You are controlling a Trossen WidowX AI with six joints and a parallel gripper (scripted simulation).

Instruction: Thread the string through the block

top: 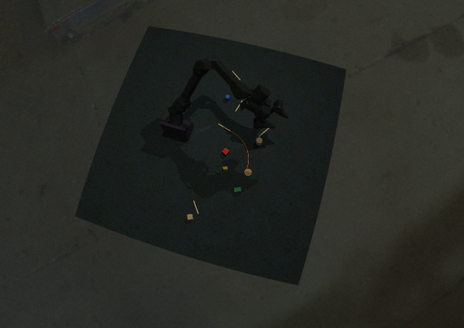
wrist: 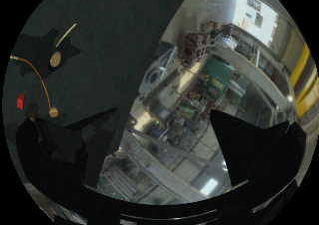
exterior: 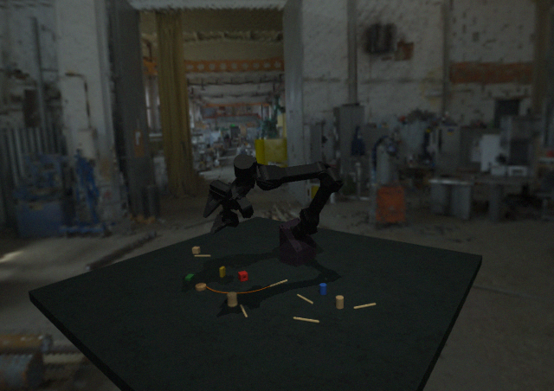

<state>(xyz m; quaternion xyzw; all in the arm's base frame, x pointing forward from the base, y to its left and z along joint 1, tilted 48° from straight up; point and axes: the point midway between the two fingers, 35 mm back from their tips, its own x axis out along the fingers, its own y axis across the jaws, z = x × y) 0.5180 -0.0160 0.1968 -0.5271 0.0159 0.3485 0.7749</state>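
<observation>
Right now my gripper tip is 240 mm past the red block, 160 mm to the left of it and 280 mm above it. Also, from my gripper tip: round wooden button (80 mm behind, 220 mm to the right, 290 mm below); then wooden cylinder (90 mm behind, 40 mm to the right, 280 mm below); then thin stick (280 mm behind, 30 mm to the right, 290 mm below).
</observation>
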